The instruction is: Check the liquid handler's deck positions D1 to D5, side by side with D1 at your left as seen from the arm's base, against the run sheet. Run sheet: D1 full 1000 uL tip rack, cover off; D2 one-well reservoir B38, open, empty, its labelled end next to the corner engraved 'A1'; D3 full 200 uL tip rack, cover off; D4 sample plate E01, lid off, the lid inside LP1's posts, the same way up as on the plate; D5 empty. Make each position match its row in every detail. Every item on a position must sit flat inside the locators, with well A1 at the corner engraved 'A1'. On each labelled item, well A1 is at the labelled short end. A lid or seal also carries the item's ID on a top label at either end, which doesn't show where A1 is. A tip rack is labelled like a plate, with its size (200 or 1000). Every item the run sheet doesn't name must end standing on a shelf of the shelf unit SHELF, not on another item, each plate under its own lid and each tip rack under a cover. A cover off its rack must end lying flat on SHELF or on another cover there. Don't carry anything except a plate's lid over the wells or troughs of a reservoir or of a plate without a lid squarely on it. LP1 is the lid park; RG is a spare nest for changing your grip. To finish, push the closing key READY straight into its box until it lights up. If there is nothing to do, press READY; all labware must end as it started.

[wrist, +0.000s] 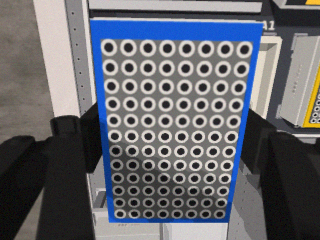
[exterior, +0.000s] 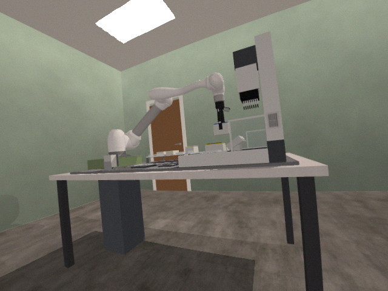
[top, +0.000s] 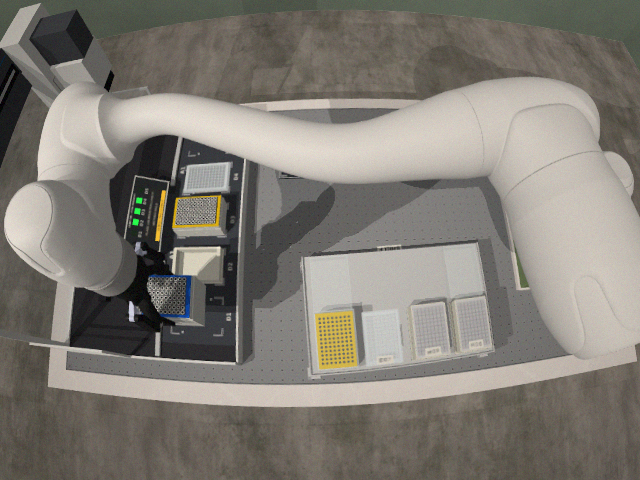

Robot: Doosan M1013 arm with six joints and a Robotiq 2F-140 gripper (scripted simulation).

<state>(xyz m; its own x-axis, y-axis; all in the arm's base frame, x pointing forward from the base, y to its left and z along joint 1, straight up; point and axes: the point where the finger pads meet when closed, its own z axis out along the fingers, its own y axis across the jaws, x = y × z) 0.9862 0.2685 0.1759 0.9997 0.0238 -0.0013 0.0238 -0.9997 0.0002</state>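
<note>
Right now the cream one-well reservoir is 20 cm below my hand and 12 cm to the right of it. Round my hand: yellow-rimmed tip rack (24 cm to the right, 16 cm below, 1 cm ahead); white sample plate (37 cm to the right, 20 cm below, 1 cm ahead); blue-rimmed tip rack (1 cm to the left, 1 cm ahead).
</note>
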